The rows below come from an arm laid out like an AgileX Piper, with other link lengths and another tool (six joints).
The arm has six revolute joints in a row. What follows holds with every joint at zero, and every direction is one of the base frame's. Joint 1 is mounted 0.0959 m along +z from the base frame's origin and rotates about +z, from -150 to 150 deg. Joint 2 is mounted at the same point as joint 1 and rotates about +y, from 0 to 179.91 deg. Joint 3 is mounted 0.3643 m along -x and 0.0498 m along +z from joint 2 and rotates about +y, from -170 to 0 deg. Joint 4 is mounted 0.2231 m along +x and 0.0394 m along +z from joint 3 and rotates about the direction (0.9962, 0, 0.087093), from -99.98 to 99.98 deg. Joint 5 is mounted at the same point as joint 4 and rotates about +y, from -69.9 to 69.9 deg. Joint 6 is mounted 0.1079 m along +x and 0.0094 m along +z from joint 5 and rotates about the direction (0.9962, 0, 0.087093), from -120 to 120 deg. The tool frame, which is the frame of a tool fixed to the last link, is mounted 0.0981 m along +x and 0.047 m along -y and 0.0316 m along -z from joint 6; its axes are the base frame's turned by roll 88.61, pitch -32.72 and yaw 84.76 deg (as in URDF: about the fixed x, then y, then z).
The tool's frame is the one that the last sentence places.
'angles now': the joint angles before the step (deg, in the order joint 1, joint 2, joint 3, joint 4, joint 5, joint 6). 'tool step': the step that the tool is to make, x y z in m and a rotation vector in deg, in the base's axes. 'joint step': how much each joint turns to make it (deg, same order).
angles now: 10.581, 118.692, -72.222, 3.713, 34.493, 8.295
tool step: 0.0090, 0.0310, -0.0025, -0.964, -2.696, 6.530
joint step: 4.695, 0.732, -0.447, -1.631, -2.675, -0.885
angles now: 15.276, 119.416, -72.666, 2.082, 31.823, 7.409
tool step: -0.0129, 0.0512, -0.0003, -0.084, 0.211, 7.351
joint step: 7.248, 0.096, -0.132, 0.019, 0.265, -0.114
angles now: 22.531, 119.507, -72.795, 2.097, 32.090, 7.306
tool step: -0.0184, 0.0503, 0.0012, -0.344, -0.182, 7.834
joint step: 7.511, 0.001, -0.301, -0.545, 0.288, 0.048
